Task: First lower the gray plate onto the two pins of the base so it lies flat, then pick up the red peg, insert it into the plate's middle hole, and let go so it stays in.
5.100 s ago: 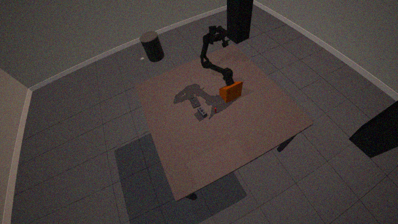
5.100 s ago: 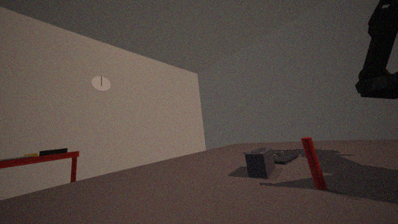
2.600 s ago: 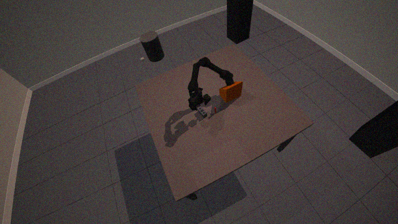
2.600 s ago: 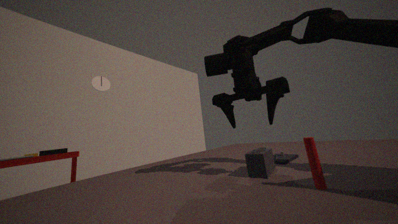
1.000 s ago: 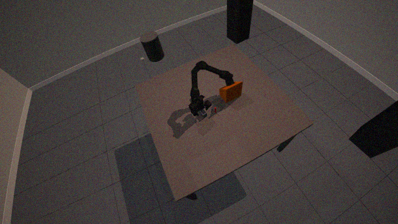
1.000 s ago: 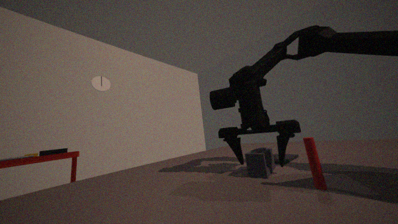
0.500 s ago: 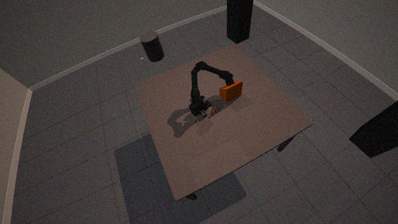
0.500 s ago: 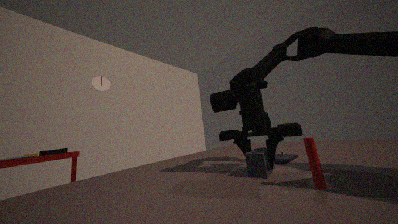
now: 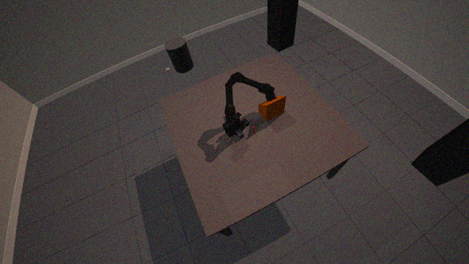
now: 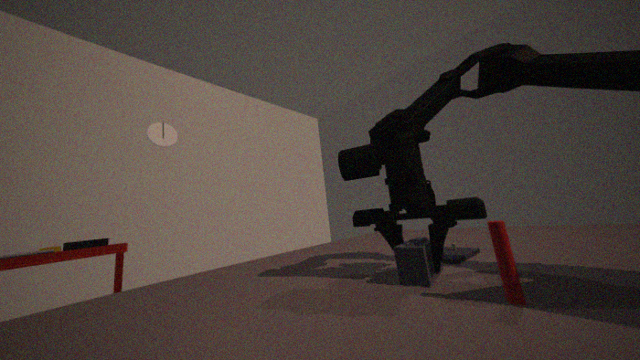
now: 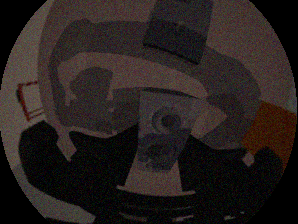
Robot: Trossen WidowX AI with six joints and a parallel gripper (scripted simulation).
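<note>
Right now the dark flat base is 1 cm behind my gripper tip and 15 cm to the right of it. Round my gripper tip: red peg (10 cm behind, 6 cm to the left, 3 cm above); gray plate (3 cm above).
</note>
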